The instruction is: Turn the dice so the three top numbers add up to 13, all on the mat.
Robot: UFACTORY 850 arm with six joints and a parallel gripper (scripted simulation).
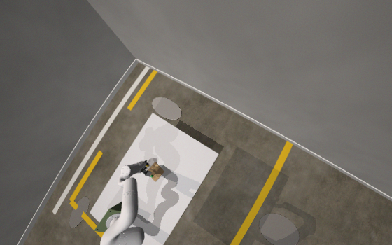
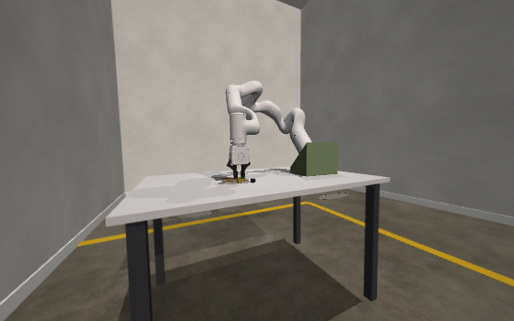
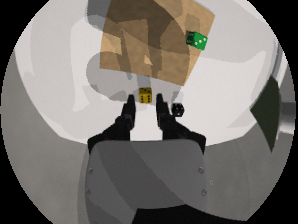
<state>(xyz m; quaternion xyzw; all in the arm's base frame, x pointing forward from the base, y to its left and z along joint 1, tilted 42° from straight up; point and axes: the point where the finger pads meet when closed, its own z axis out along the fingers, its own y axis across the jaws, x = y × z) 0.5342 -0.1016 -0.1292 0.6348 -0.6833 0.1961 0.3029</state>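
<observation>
My hand is 40 mm above the yellow die. The rest, counted from my hand: green die (70 mm behind, 90 mm to the right, 30 mm below); then black die (60 mm behind, 40 mm to the left, 40 mm below); then tan mat (20 mm behind, 100 mm to the right, 40 mm below).
</observation>
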